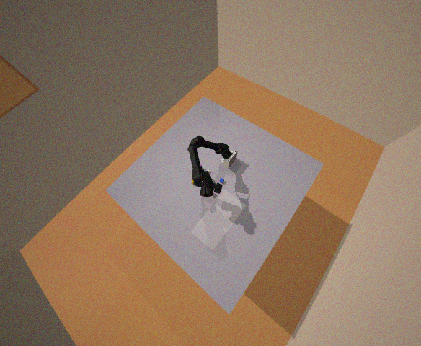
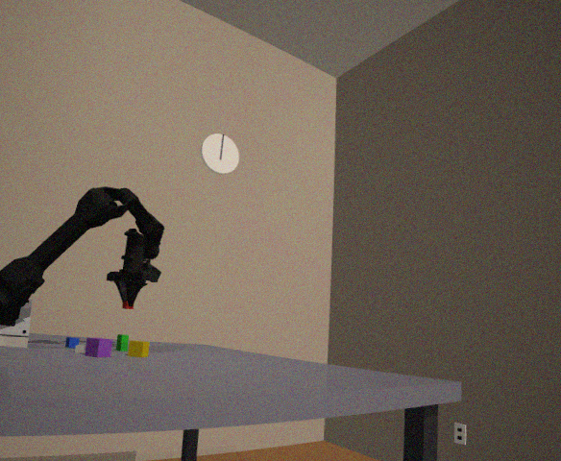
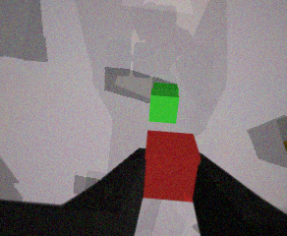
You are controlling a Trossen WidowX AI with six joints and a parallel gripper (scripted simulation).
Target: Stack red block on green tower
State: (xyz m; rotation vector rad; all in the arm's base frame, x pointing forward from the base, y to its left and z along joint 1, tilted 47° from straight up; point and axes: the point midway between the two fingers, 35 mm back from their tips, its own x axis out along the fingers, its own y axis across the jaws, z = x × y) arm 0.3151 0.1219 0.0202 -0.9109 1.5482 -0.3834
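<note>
The blue block is 14 cm behind my gripper tip, 1 cm to the left of it and 11 cm below it. From my gripper tip the other things lie so: red block: right at my gripper tip; purple block: 11 cm behind, 21 cm to the right, 11 cm below; yellow block: 16 cm to the right, 11 cm below.
</note>
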